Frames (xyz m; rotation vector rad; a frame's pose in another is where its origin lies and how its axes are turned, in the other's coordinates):
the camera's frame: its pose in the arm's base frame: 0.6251 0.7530 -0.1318 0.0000 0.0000 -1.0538
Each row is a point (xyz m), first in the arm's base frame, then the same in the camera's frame.
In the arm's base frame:
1: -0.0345 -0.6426 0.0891
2: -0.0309 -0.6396 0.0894
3: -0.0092 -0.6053 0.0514
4: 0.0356 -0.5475 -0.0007
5: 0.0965 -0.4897 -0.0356
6: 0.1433 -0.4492 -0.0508
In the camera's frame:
1: 0.8872 -1.2632 0.2209
2: 0.8864 -1.2586 0.2212
3: 0.8673 -1.2228 0.1832
4: 0.8392 -1.1553 0.1311
5: 0.8190 -1.0737 0.0962
6: 0.8069 -1.0130 0.0810

